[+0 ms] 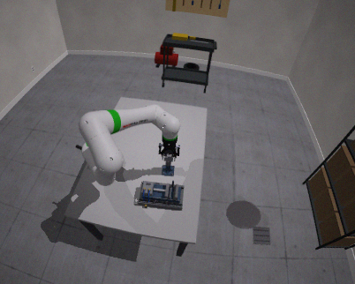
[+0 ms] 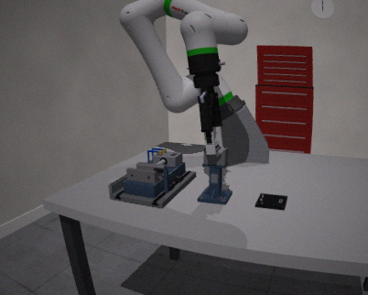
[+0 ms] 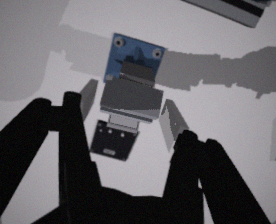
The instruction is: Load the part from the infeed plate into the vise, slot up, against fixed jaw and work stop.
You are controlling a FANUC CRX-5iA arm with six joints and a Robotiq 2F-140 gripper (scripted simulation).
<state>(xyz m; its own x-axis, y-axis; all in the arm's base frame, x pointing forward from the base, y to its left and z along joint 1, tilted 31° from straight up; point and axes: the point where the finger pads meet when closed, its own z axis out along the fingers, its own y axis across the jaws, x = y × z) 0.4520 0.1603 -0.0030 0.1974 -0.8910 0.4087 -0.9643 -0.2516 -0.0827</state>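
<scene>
The part lies 1 cm to the left of my hand and 2 cm below it. Also, from my hand: air cylinder rod (21 cm to the right, 10 cm below); then blue work stop (7 cm ahead, 13 cm to the right, 12 cm below); then black infeed plate (4 cm behind, 18 cm to the left, 18 cm below).
</scene>
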